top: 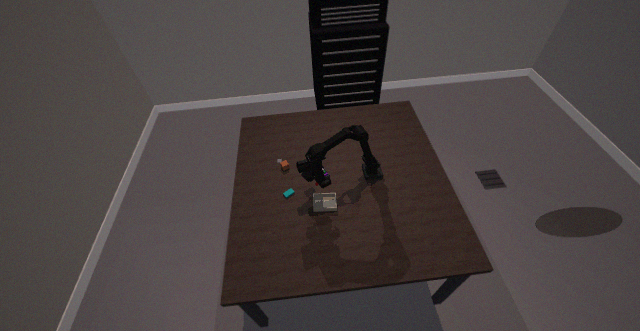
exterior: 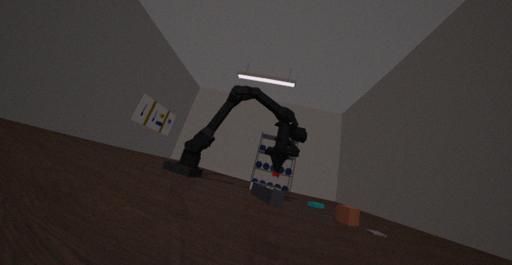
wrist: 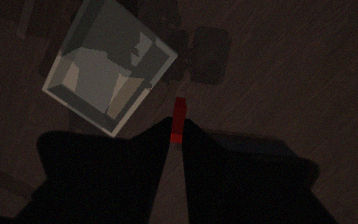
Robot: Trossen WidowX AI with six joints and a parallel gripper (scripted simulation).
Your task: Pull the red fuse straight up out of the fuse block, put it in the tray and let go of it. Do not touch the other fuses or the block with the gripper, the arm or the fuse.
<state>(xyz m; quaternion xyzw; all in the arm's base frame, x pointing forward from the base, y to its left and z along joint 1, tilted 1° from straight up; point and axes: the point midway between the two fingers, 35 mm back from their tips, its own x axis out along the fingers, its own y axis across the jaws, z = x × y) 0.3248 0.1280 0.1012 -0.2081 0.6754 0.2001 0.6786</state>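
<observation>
Right now my gripper tip is 9 cm above the tray, 8 cm to the right of it and 3 cm past it. The rest, counted from my gripper tip: red fuse: 1 cm below; then orange cube: 21 cm ahead, 20 cm to the right, 8 cm below; then teal block: 18 cm ahead, 9 cm below, 1 cm to the left.
</observation>
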